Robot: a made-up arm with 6 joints. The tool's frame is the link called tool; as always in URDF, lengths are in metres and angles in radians.
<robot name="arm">
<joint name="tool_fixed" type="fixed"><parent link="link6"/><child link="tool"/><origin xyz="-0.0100 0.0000 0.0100" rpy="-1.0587 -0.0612 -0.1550"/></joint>
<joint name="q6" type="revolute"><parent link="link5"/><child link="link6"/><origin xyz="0.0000 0.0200 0.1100" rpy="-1.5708 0.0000 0.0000"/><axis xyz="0 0 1"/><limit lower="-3.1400" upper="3.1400"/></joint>
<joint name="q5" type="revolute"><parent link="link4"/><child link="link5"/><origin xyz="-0.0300 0.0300 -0.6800" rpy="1.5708 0.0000 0.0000"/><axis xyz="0 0 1"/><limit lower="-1.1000" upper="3.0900"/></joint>
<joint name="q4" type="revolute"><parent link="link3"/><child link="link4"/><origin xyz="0.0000 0.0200 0.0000" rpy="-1.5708 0.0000 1.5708"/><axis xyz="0 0 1"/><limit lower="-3.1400" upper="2.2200"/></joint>
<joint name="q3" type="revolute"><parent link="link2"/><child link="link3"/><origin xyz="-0.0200 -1.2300 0.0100" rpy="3.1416 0.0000 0.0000"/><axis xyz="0 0 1"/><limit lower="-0.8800" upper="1.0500"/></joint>
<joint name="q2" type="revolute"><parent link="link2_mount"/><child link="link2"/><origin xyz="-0.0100 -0.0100 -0.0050" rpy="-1.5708 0.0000 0.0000"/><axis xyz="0 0 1"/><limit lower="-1.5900" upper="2.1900"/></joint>
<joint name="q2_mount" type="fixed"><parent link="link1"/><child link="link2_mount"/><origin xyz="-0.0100 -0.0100 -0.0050"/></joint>
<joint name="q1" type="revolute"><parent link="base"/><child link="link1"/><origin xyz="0.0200 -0.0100 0.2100"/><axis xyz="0 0 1"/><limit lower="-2.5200" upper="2.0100"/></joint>
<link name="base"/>
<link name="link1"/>
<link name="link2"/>
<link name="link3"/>
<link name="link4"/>
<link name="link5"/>
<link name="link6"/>
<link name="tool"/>
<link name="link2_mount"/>
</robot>
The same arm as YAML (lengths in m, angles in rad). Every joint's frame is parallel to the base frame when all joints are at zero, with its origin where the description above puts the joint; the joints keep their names.
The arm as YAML. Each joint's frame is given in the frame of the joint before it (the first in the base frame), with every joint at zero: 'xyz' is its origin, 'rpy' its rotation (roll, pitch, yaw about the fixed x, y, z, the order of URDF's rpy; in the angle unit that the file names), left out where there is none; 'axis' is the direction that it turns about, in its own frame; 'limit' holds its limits. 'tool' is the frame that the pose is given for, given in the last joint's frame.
units:
  length: m
  angle: rad
joints:
  - name: q1
    type: revolute
    origin:
      xyz: [0.02, -0.01, 0.21]
    axis: [0.0, 0.0, 1.0]
    limit:
      lower: -2.52
      upper: 2.01
  - name: q2
    type: revolute
    origin:
      xyz: [-0.02, -0.02, -0.01]
    axis: [0.0, 1.0, 0.0]
    limit:
      lower: -1.59
      upper: 2.19
  - name: q3
    type: revolute
    origin:
      xyz: [-0.02, 0.01, 1.23]
    axis: [0.0, -1.0, 0.0]
    limit:
      lower: -0.88
      upper: 1.05
  - name: q4
    type: revolute
    origin:
      xyz: [0.0, 0.0, 0.02]
    axis: [-1.0, 0.0, 0.0]
    limit:
      lower: -3.14
      upper: 2.22
  - name: q5
    type: revolute
    origin:
      xyz: [0.68, 0.03, -0.03]
    axis: [0.0, -1.0, 0.0]
    limit:
      lower: -1.1
      upper: 3.09
  - name: q6
    type: revolute
    origin:
      xyz: [-0.02, -0.11, 0.0]
    axis: [-1.0, 0.0, 0.0]
    limit:
      lower: -3.14
      upper: 3.14
tool:
  origin:
    xyz: [-0.01, 0.0, -0.01]
    rpy: [0.8852, -1.4042, -1.9487]

